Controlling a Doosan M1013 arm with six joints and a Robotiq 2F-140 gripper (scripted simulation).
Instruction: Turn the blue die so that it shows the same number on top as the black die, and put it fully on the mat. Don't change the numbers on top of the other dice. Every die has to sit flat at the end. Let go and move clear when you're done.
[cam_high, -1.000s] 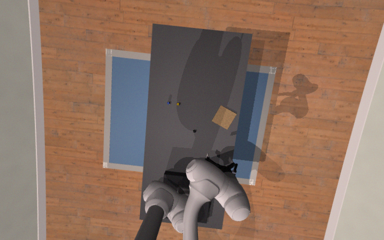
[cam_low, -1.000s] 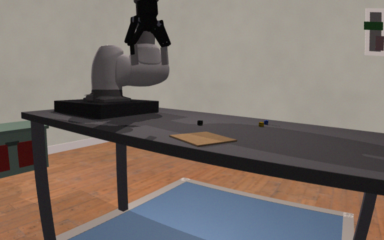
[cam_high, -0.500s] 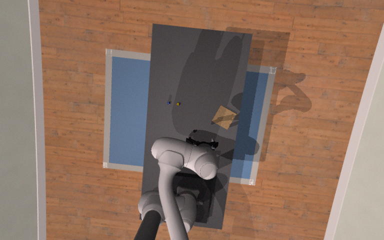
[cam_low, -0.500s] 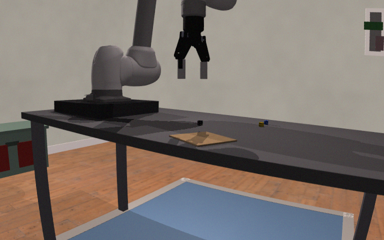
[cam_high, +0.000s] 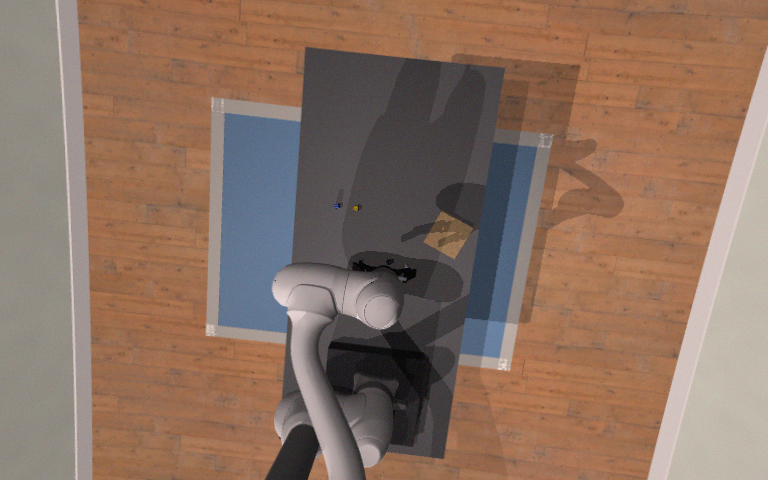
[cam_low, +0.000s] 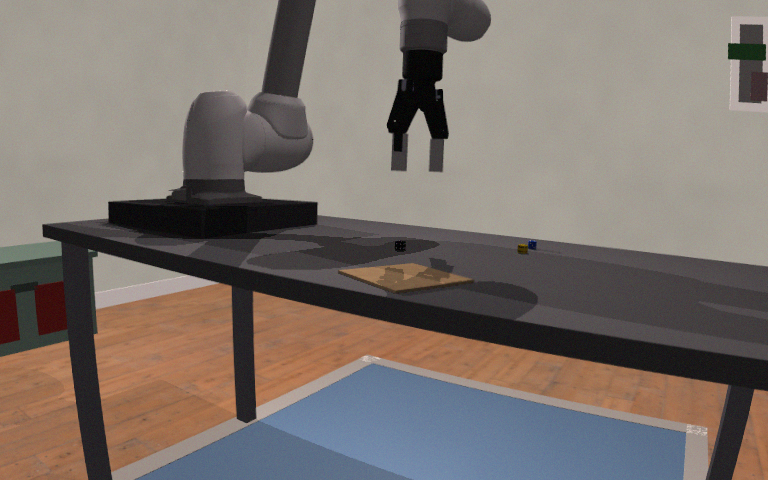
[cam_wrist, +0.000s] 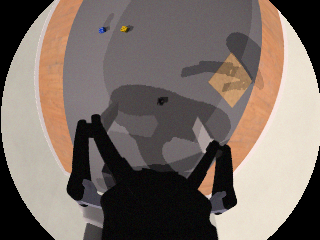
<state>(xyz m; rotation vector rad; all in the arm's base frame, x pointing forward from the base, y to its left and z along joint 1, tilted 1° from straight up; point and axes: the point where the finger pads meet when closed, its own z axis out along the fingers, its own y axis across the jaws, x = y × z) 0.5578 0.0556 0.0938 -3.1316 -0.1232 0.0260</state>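
Right now my hand is 150 mm above the black die, 20 mm to the left of it and 20 mm past it. From my hand the other things lie so: yellow die (160 mm ahead, 150 mm to the left, 150 mm below); then blue die (220 mm to the left, 150 mm below, 150 mm ahead); then tan mat (220 mm to the right, 160 mm below, 130 mm ahead).
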